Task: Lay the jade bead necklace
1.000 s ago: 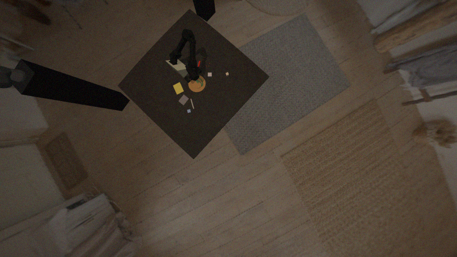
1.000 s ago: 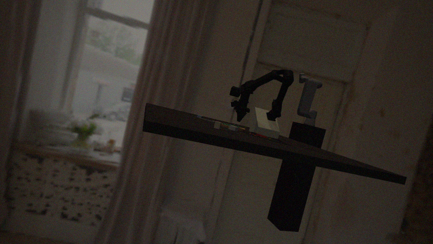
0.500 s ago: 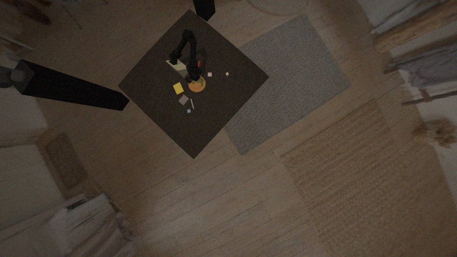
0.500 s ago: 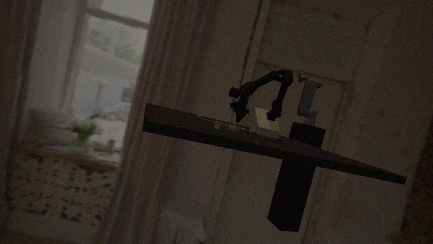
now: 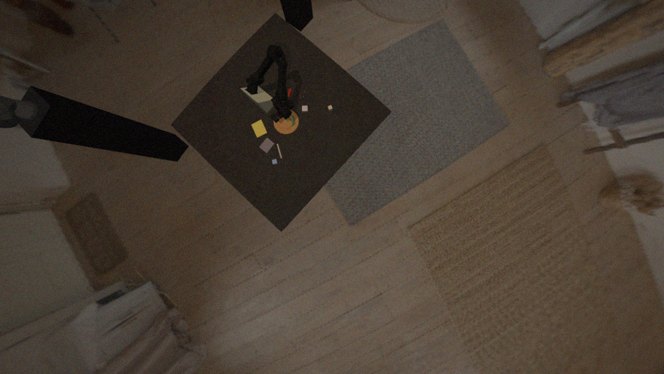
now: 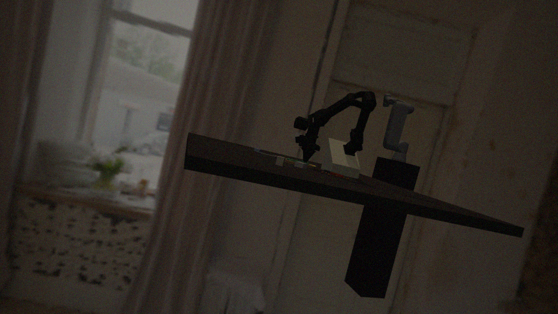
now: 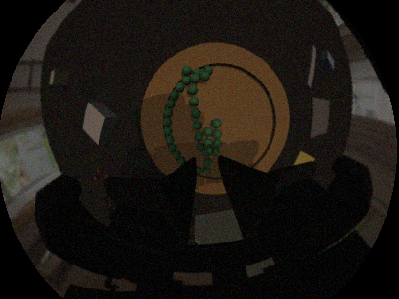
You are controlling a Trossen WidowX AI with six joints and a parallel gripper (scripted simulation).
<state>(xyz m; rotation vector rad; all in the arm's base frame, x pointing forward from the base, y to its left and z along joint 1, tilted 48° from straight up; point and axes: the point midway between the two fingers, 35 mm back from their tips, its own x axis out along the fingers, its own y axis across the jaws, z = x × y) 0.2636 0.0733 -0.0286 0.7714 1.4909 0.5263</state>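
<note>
Right now my gripper tip is 3 cm short of the round bead board, 3 cm to the left of it and 1 cm above it. Round my gripper tip: yellow square: 11 cm behind, 21 cm to the right, 2 cm below; then grey-white block: 8 cm ahead, 14 cm to the left, 1 cm below; then red item: 10 cm behind, 15 cm to the left, 2 cm below.
</note>
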